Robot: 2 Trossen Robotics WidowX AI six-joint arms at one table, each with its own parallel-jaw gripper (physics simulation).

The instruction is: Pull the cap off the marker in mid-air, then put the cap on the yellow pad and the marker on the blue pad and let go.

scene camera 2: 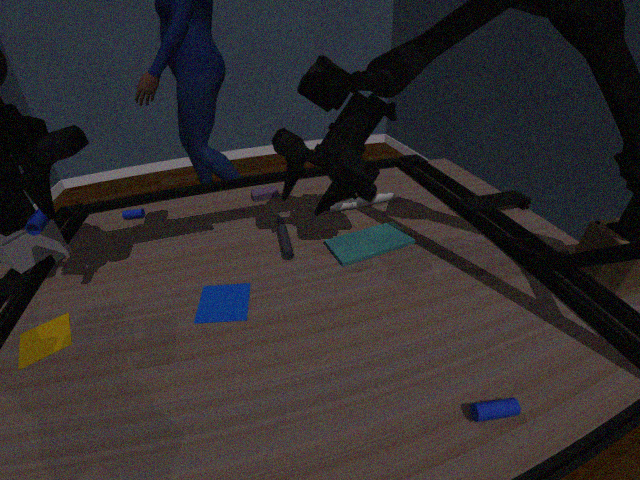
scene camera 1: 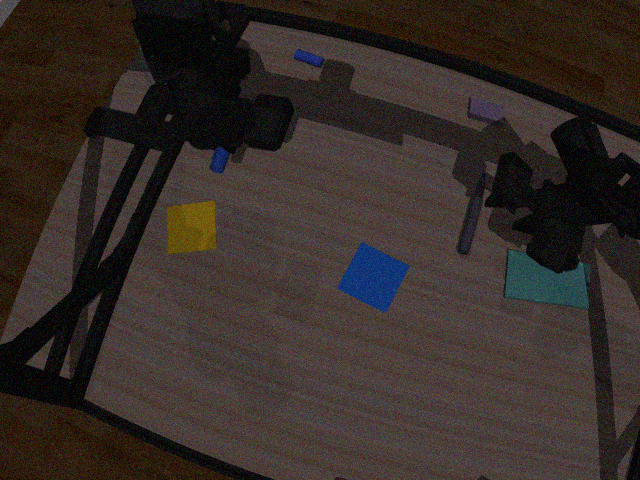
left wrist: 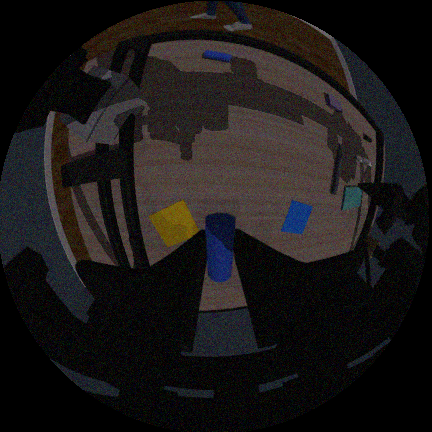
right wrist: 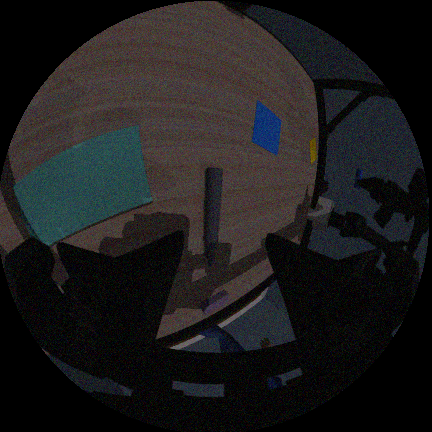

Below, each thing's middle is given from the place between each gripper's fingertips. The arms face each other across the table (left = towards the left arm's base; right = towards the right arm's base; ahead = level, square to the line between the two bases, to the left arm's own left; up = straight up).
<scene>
The yellow pad (scene camera 1: 190, 227) lies 15 cm below my left hand, 8 cm behind it and 3 cm to the left of it. Also, from my left hand: blue pad (scene camera 1: 373, 277) 22 cm to the right, 15 cm below, 2 cm ahead; then teal block (scene camera 1: 525, 279) 44 cm to the right, 18 cm ahead, 15 cm below.
The teal block lies 120 mm to the right of my right hand and 70 mm below it. The rest, counted from my right hand: blue pad (160 mm behind, 100 mm to the left, 70 mm below); yellow pad (350 mm to the left, 260 mm behind, 70 mm below).
</scene>
